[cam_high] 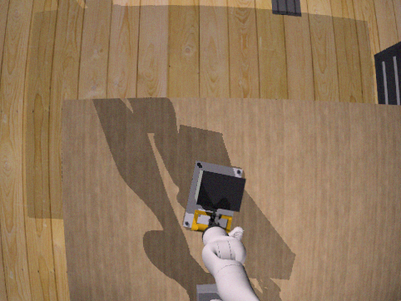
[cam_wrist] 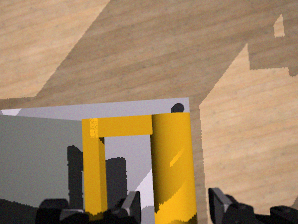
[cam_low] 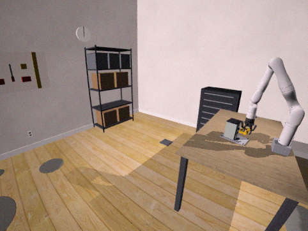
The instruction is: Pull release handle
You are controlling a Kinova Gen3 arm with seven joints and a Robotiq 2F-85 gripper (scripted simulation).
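Right now the grey base plate is 100 mm below my hand, 90 mm ahead of it and 20 mm to the right of it.
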